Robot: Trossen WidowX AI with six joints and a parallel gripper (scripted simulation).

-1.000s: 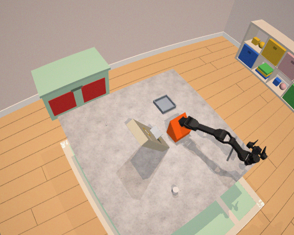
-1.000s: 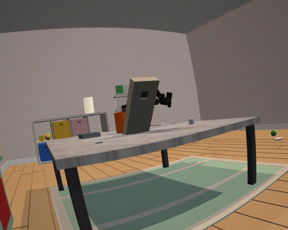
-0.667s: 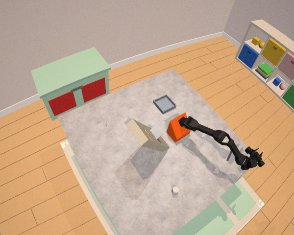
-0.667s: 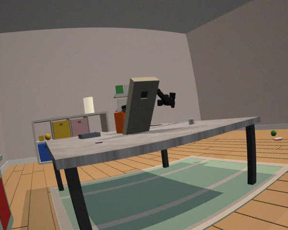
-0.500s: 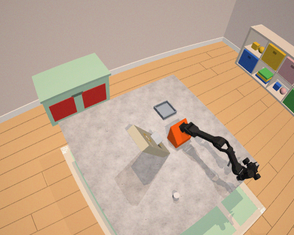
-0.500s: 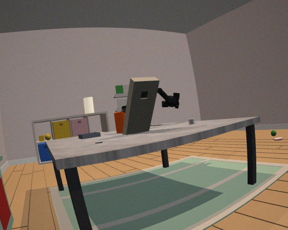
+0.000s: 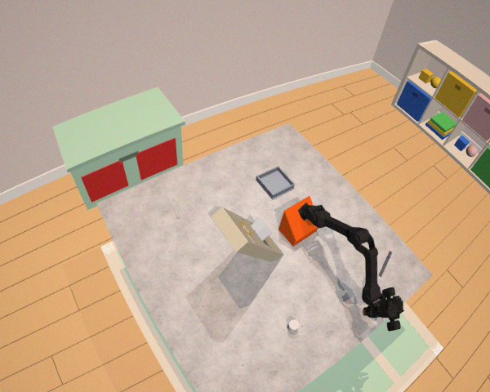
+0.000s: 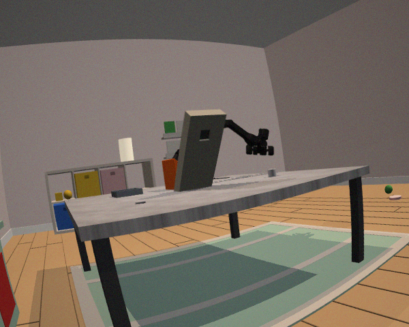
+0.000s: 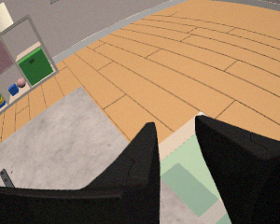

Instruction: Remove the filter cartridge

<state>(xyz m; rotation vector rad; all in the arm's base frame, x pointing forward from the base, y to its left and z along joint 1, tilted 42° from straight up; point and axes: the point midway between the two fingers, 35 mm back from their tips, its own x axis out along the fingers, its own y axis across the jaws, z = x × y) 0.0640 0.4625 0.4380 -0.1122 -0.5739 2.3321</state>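
My gripper tip is now 720 mm to the left of the round filter cartridge, 330 mm short of it and 140 mm below it. Round my gripper tip: grey flap 700 mm to the right, 230 mm ahead, 40 mm above; then tray 930 mm to the right, 140 mm behind, 120 mm below.
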